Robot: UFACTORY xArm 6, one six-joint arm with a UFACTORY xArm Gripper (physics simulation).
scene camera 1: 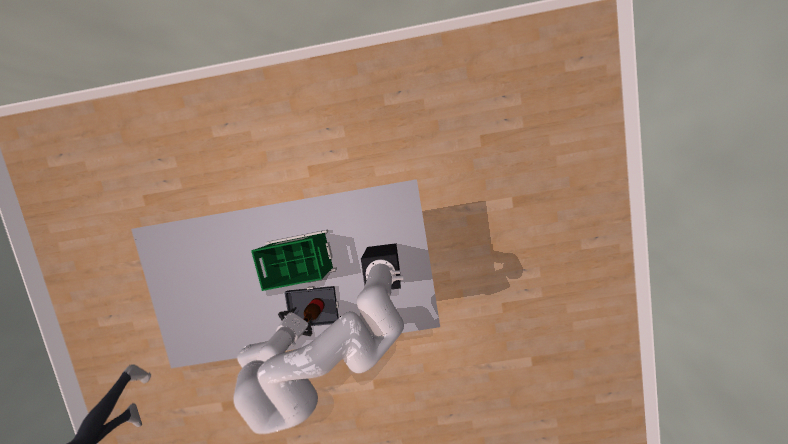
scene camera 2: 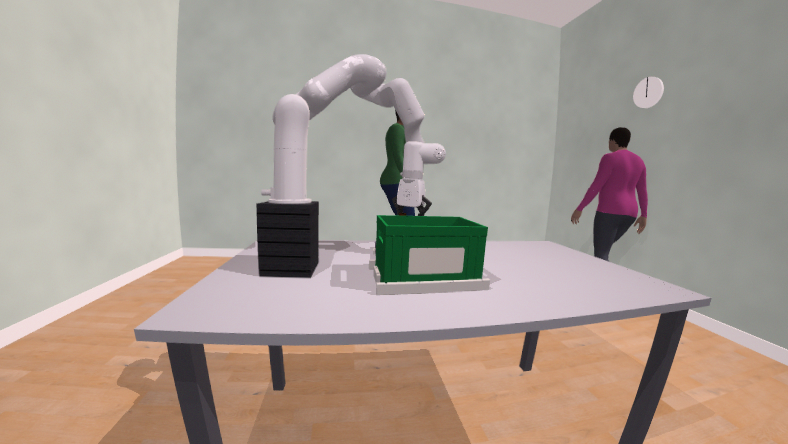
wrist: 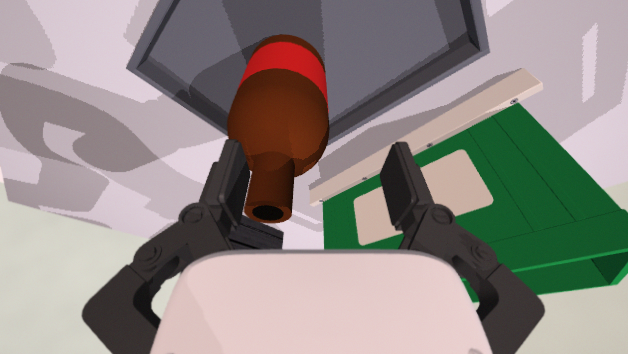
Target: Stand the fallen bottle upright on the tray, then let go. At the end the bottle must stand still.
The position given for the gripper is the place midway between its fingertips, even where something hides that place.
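Observation:
Dark grey tray (scene camera 1: 300, 298) and green crate (scene camera 1: 301, 260) in view together. The crate (scene camera 2: 408, 248) is visible along with the gripper (scene camera 2: 409, 222). From the wrist: the gripper (wrist: 316, 157), the tray (wrist: 373, 63), the crate (wrist: 507, 181), a brown bottle (wrist: 280, 115) and a rail (wrist: 521, 84).

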